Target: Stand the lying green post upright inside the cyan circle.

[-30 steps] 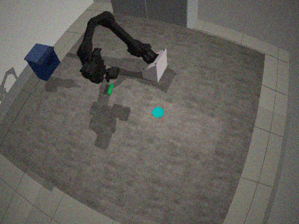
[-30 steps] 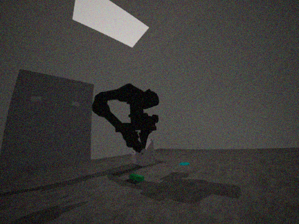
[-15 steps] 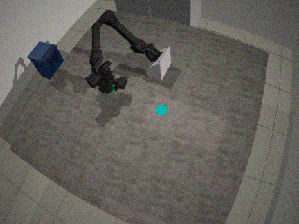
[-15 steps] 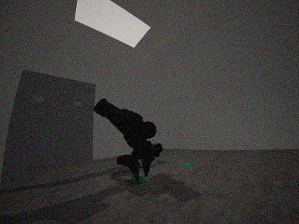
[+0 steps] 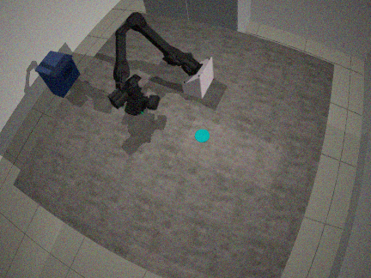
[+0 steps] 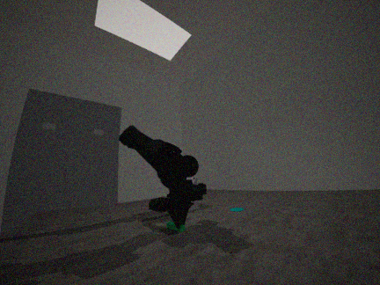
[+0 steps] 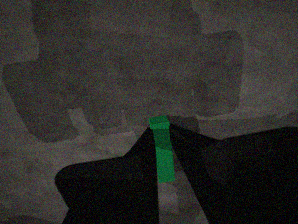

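The cyan circle is 290 mm to the left of my gripper tip, 30 mm behind it and 10 mm below it. Round my gripper tip: green post 20 mm behind, 10 mm to the right.
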